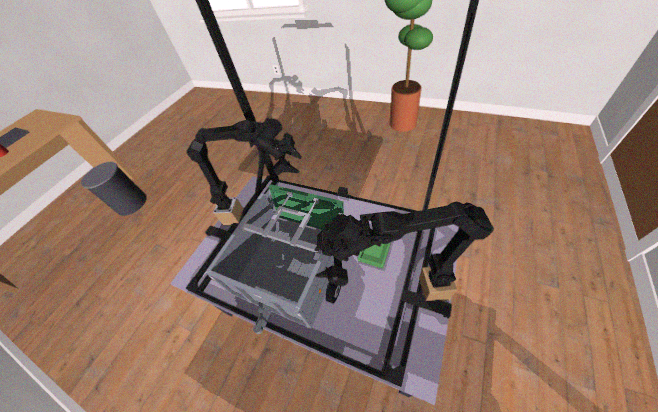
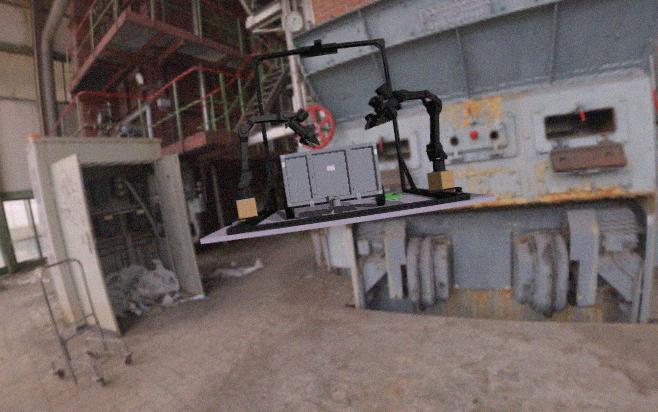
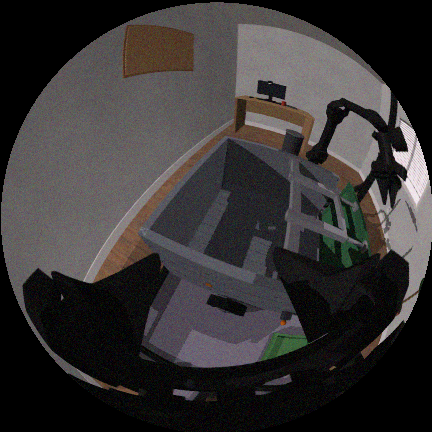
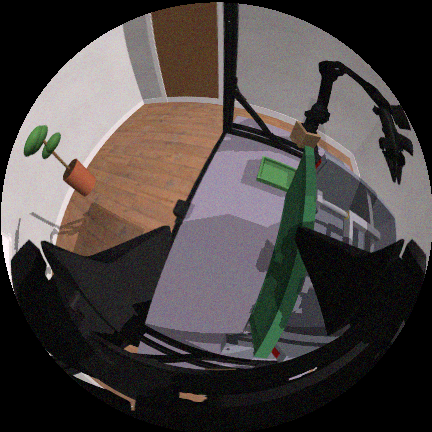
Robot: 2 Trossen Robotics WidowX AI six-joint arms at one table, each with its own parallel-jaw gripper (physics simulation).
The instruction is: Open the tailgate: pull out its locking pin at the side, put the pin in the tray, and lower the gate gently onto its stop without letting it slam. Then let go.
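The green tailgate stands upright at the back end of the grey trailer. A small orange knob shows by a dark stub low on the trailer's side, near the tailgate end; whether it is the locking pin I cannot tell. The green tray lies on the table beside the trailer; no pin shows in its visible part. My left gripper is open and empty above the trailer's near side wall. My right gripper is open and empty, above and behind the tailgate.
Grey rails span the trailer's rear part beside the tailgate. A wheel stands under the near side. The hitch sticks out at the front. Black frame posts rise from the table's edges.
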